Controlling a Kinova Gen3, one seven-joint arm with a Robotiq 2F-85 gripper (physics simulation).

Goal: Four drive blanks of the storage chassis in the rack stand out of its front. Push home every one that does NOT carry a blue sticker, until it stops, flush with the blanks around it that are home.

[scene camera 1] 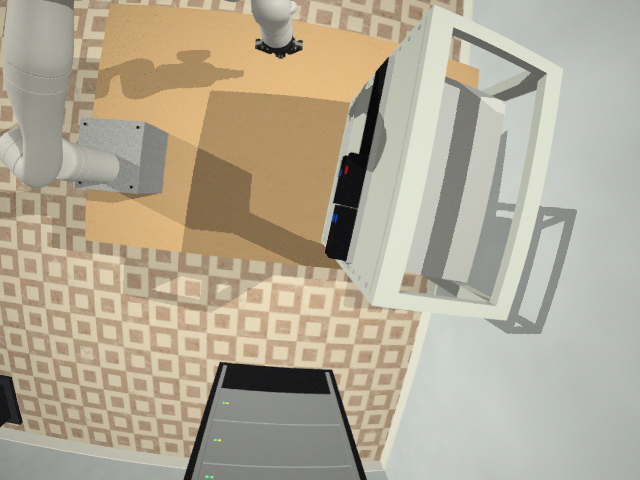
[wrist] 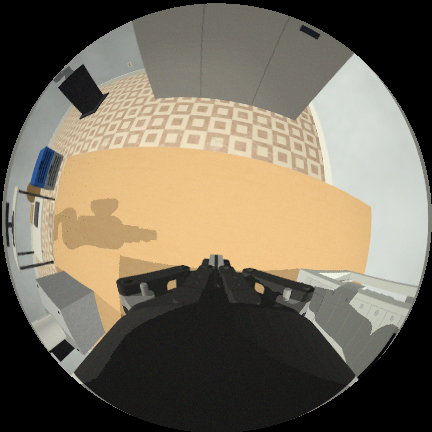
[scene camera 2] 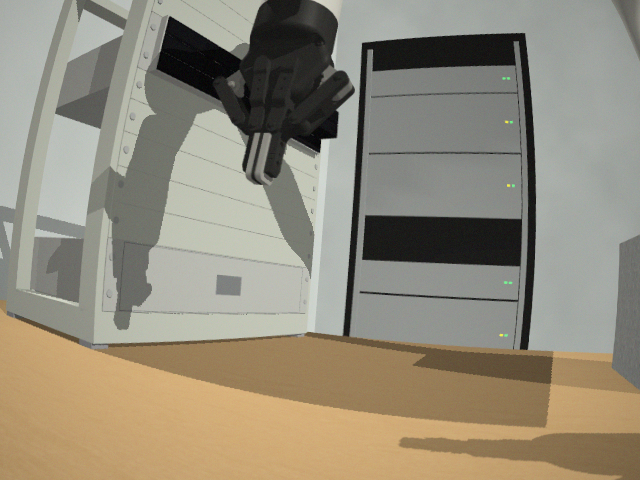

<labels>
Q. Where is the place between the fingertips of the gripper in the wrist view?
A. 215,262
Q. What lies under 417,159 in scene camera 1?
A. A pale rack.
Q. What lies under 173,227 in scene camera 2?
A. A pale rack.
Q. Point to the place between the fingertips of the gripper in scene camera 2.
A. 257,182
</labels>
